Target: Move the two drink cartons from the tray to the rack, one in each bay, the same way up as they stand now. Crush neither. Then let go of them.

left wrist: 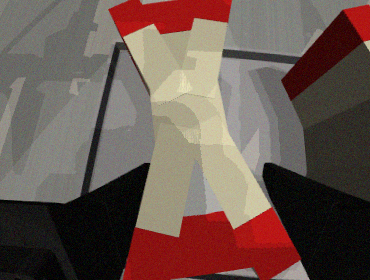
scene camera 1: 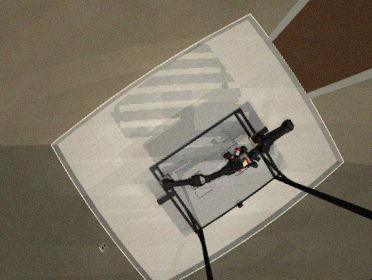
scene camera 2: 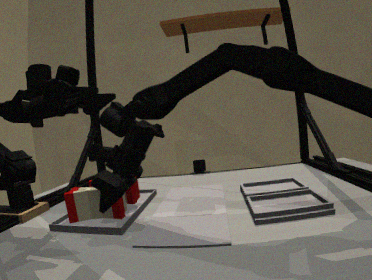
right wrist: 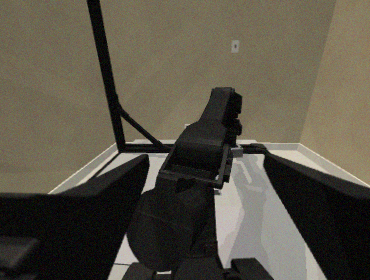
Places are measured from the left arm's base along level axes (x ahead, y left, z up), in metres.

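Pixels of known places: left gripper, between the fingertips: (left wrist: 207, 169) (scene camera 1: 233, 157) (scene camera 2: 107, 205); right gripper, between the fingertips: (scene camera 1: 240, 163) (scene camera 2: 107, 93) (right wrist: 205, 159); left arm's base, origin of its link: (scene camera 1: 166, 182); right arm's base, origin of its link: (scene camera 1: 256, 139) (scene camera 2: 22, 207).
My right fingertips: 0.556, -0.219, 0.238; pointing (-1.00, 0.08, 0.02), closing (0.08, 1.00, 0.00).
For each thing: its top centre in the pictures, then the offset to it from my right fingertips, as dx, dy, dz.
- cream carton, centre of its top: (left wrist: 187, 110) (scene camera 2: 93, 188) +0.059, +0.004, -0.208
- shallow grey-rimmed tray, centre of its top: (left wrist: 262, 154) (scene camera 2: 110, 204) (scene camera 1: 237, 159) +0.049, -0.048, -0.266
- second carton, centre of its top: (scene camera 2: 112, 177) +0.052, -0.102, -0.208
- two-bay rack, centre of its top: (scene camera 2: 278, 191) (scene camera 1: 199, 185) -0.358, -0.001, -0.262
A red and cream carton (scene camera 2: 87, 204) (left wrist: 187, 120), narrow at its middle, stands upright in the shallow grey-rimmed tray (scene camera 2: 87, 229) (left wrist: 102, 115). A second carton (scene camera 2: 133, 194) (left wrist: 335, 100) stands beside it, at the right edge in the left wrist view. My left gripper (scene camera 2: 110, 196) (left wrist: 207, 169) is open, pointing down, with its fingers on either side of the narrow-waisted carton, not gripping it. My right gripper (scene camera 2: 107, 98) is open and empty, held high near the left arm. The two-bay rack (scene camera 2: 295, 215) is empty, at the right in scene camera 2.
A thin pale panel (scene camera 2: 195, 227) lies between tray and rack. The left arm (scene camera 2: 225, 57) (right wrist: 200, 142) reaches across above the table and shows between the right fingers. Black frame posts (scene camera 2: 91, 60) (right wrist: 106, 75) stand at the table's edges. A wooden shelf (scene camera 2: 220, 22) is on the wall.
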